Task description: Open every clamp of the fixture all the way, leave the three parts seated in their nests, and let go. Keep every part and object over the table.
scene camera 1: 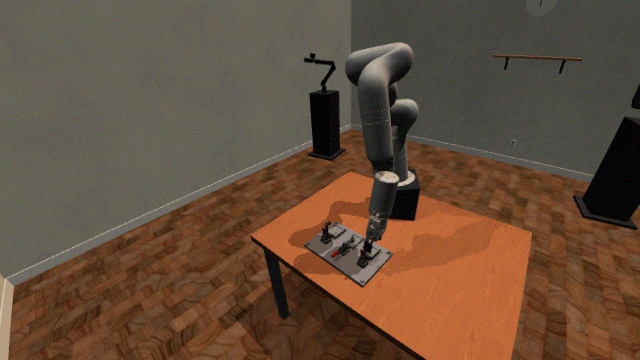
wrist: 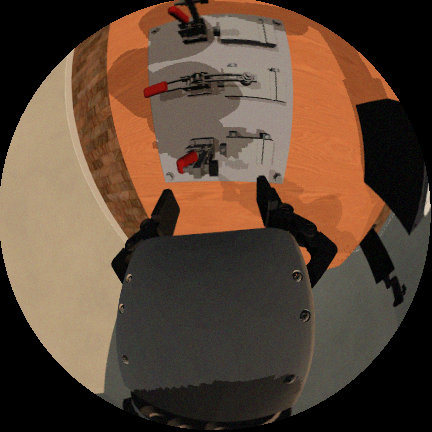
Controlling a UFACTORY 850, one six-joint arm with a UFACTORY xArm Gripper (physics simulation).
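Observation:
The grey fixture plate (scene camera 1: 325, 250) (wrist: 175, 120) bears three clamps with red handles. The middle clamp (scene camera 1: 345, 246) (wrist: 197, 80) has its handle lying outward and its bar reaching flat over its nest. The far-left clamp in the scene view (scene camera 1: 326, 234), at the top of the wrist view (wrist: 194, 29), has its bar raised. The right clamp (scene camera 1: 364, 257) (wrist: 200, 155) has its handle and bar raised, clear of its nest. Grey parts in the nests are hard to tell from the plate. My gripper (scene camera 1: 373, 242) (wrist: 214, 192) is open and empty, above the right clamp's end of the plate.
The orange wooden table (scene camera 1: 450, 280) (wrist: 320, 125) extends around the plate, with its front edge close to the handle side. The arm's black base block (scene camera 1: 406, 202) (wrist: 392, 150) stands at the back of the table. Black pedestals (scene camera 1: 325, 122) stand on the floor beyond.

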